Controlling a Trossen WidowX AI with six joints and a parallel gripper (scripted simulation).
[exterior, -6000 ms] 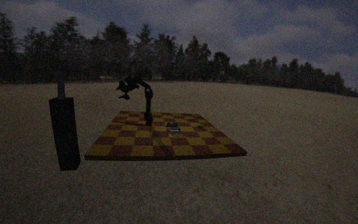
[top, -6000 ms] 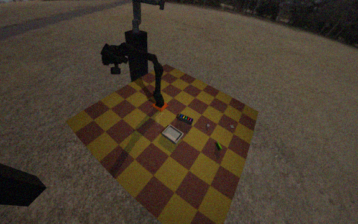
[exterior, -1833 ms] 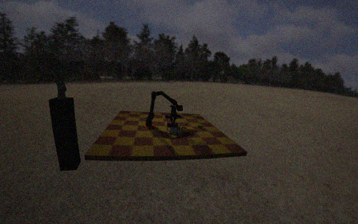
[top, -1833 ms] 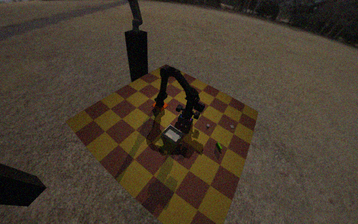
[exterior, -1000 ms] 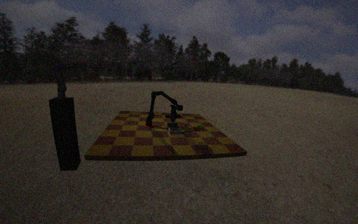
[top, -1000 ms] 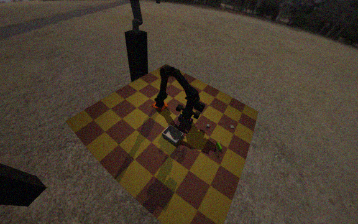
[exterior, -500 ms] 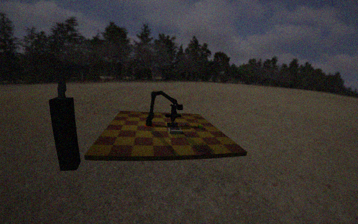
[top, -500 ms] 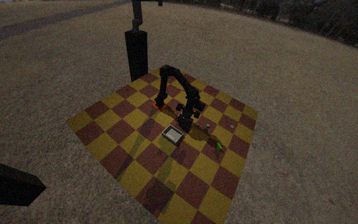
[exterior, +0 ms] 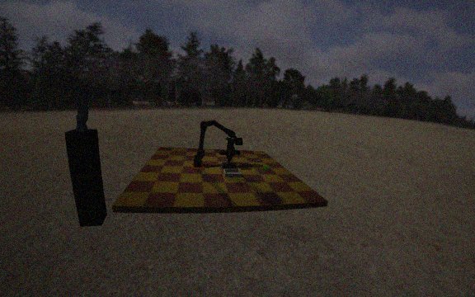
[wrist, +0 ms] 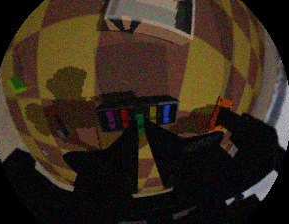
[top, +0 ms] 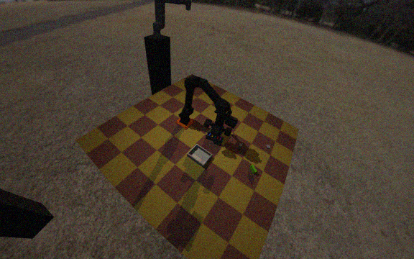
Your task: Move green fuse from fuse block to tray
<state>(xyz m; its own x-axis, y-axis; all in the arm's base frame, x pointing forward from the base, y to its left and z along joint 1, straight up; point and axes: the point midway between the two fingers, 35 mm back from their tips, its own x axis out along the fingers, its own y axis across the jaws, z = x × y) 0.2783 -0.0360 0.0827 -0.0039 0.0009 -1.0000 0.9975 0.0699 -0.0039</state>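
Now: gripper tip 180 mm to the left of the white tray, 50 mm above it and 30 mm past it. Also, from my gripper tip: green fuse (10 mm below).
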